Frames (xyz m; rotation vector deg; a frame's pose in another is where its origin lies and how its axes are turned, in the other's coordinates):
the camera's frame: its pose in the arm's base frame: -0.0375 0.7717 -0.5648 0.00 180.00 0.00
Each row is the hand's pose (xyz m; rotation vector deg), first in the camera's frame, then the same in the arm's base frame.
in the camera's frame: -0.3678 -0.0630 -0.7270 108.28 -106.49 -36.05
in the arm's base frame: 0.3303 0.7087 0.1622 -29.21 26.78 -87.73
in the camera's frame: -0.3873 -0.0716 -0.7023 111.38 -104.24 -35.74
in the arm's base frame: 0.3498 0.7001 0.1375 -29.06 26.29 -90.56
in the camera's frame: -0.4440 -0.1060 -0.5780 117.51 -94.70 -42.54
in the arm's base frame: 0.4065 0.6657 0.0132 -35.42 26.80 -97.85
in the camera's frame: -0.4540 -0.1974 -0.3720 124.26 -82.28 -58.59
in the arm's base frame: 0.4165 0.5743 -0.1928 -49.80 23.84 -105.63
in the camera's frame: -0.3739 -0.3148 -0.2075 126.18 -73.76 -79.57
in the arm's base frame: 0.3364 0.4569 -0.3573 -67.56 16.83 -107.14
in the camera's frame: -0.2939 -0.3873 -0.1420 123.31 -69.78 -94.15
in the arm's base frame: 0.2564 0.3844 -0.4228 -79.60 12.44 -104.25
